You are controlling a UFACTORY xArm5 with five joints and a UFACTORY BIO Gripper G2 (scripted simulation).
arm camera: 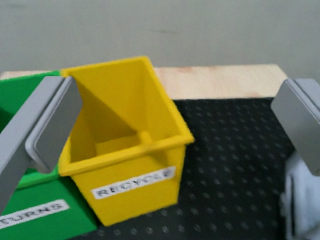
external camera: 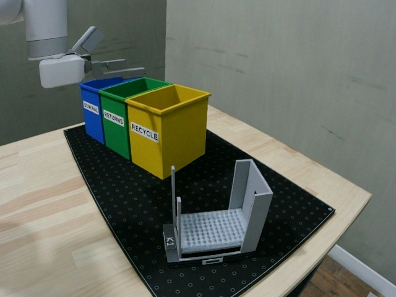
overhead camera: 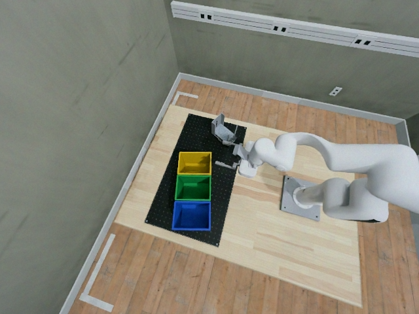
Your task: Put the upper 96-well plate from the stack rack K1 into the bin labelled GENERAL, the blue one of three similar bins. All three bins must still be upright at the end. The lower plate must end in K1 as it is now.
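Now: hand 50 mm short of the clear 96-well plate, 250 mm to the left of it and 240 mm above it. From my hand the other things lie so: green returns bin 100 mm ahead, 190 mm to the left, 190 mm below; then yellow recycle bin 140 mm ahead, 60 mm to the left, 190 mm below; then black plate 50 mm ahead, 250 mm to the right, 250 mm below.
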